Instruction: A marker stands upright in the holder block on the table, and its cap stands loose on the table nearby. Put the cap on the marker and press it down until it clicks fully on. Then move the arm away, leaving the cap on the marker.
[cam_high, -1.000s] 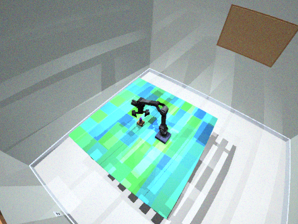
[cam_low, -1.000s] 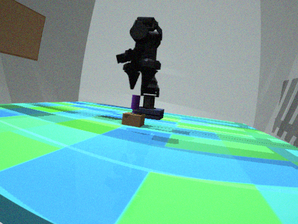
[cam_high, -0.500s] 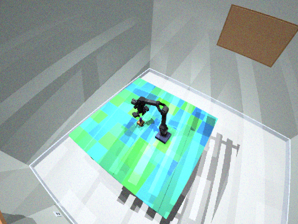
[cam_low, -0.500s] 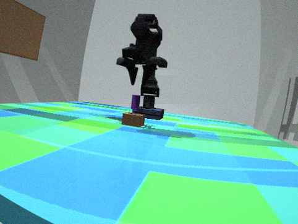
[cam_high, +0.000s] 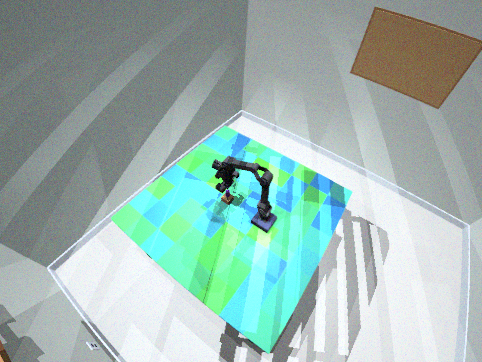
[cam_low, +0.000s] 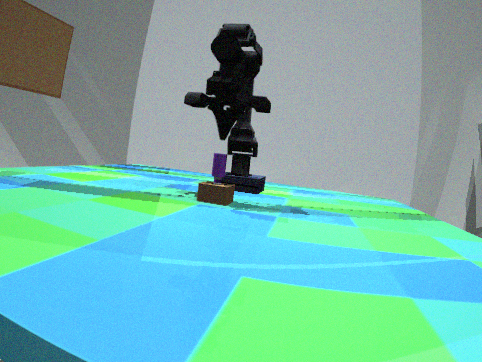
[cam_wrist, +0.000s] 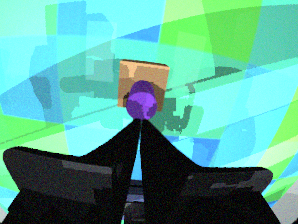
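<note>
Right now the purple cap is 60 mm below my gripper tip. Also, from my gripper tip: tan holder block: 120 mm below.
</note>
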